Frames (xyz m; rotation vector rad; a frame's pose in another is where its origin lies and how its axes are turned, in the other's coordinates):
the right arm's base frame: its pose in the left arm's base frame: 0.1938 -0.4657 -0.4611 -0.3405 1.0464 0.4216
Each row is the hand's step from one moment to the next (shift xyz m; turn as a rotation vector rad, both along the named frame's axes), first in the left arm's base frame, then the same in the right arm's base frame.
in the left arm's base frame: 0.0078 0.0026 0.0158 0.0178 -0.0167 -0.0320
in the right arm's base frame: -0.0101 -0.0027 0.0144 0.0331 -0.0210 -0.0090
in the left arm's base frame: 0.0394 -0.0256 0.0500 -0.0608 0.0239 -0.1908
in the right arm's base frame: -0.0315 -0.0451 0.0410 0.1465 0.0640 -0.1230
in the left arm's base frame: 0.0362 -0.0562 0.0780 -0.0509 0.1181 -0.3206
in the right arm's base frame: -0.0629 -0.0721 0.0374 0.2818 0.1503 -0.1318
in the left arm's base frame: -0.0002 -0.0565 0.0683 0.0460 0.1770 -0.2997
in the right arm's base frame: -0.0702 -0.0539 0.0052 0.3155 0.1526 -0.0215
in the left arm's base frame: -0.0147 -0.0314 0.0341 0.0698 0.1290 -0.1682
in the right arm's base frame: -0.0419 -0.0225 -0.0099 0.2012 0.0899 0.0349
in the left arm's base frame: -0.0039 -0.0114 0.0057 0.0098 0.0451 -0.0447
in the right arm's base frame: -0.0087 -0.0084 -0.0056 0.0515 0.0376 0.0077
